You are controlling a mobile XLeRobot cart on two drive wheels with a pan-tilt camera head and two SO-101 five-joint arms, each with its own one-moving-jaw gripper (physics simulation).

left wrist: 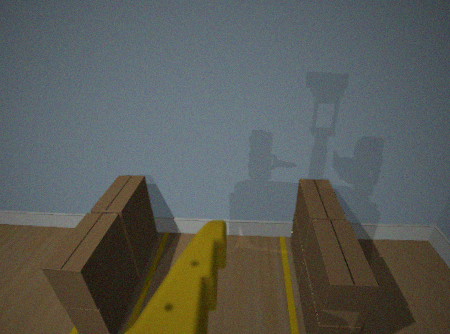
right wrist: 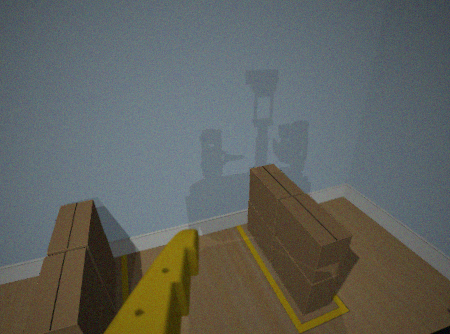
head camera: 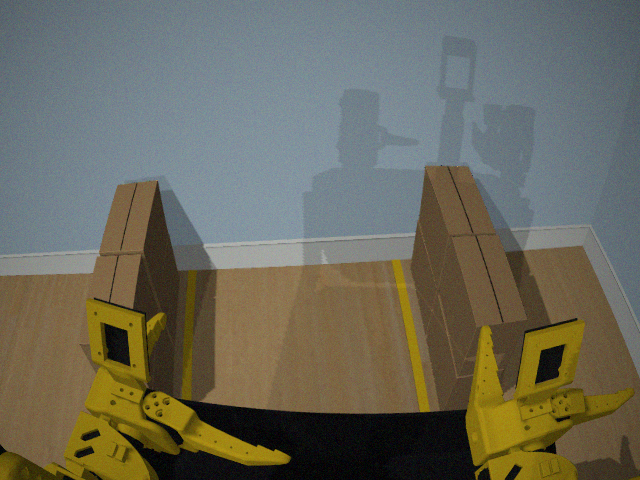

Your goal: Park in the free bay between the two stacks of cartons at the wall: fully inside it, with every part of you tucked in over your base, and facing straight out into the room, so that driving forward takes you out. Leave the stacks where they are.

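The bay floor [head camera: 299,335] [left wrist: 250,285] [right wrist: 215,280] lies between two carton stacks that reach the wall. One stack [head camera: 124,222] [left wrist: 115,240] [right wrist: 75,265] is at the picture's left, the other [head camera: 467,258] [left wrist: 332,245] [right wrist: 295,225] at its right; both stand upright. My black base top [head camera: 330,444] shows below the bay in the head view; its lower surroundings are hidden. My left gripper [head camera: 558,361] [left wrist: 215,237] is open, before the right-hand stack in the head view. My right gripper [head camera: 223,386] [right wrist: 185,245] is open, its moving jaw over the black top.
Yellow floor lines [head camera: 189,330] [left wrist: 287,280] [right wrist: 270,280] run along the stacks' inner sides. The blue wall [head camera: 258,103] has a white baseboard [head camera: 258,253] and bears my shadow [head camera: 356,129]. A room corner [head camera: 586,229] is at the right, beyond the right-hand stack.
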